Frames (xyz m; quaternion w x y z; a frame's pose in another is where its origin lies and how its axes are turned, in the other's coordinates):
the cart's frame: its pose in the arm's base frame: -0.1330 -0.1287 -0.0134 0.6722 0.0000 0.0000 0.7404
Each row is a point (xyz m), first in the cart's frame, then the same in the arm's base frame.
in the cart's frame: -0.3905 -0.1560 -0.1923
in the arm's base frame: 0.0599 -0.5024 -0.2057
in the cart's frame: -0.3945 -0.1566 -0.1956
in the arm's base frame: 0.0609 -0.5063 -0.2090
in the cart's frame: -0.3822 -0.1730 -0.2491
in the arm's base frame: 0.0760 -0.4925 -0.2625
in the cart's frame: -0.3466 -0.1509 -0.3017
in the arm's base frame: 0.0506 -0.4592 -0.3151
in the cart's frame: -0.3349 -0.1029 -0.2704
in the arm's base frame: 0.0017 -0.4521 -0.2838
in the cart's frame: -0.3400 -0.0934 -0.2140
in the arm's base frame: -0.0073 -0.4581 -0.2274
